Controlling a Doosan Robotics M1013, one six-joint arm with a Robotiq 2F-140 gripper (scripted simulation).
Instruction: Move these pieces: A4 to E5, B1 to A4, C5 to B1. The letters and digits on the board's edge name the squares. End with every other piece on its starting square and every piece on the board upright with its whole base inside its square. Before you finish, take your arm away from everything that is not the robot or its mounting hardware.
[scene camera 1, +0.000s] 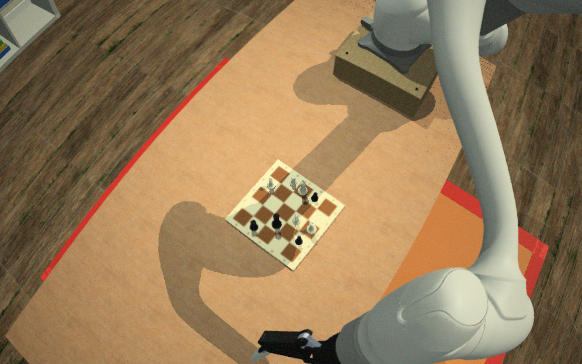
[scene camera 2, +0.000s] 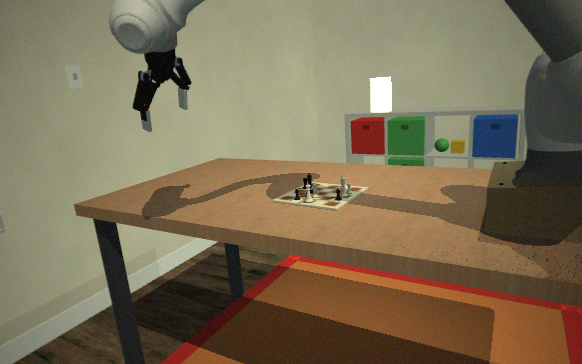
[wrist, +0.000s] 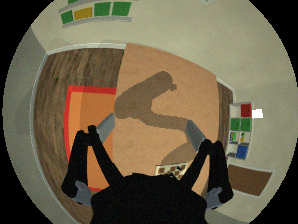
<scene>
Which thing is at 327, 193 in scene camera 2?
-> A small chessboard.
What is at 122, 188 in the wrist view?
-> The gripper.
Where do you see the gripper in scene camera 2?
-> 166, 118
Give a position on a small chessboard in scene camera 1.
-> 260, 204
</scene>
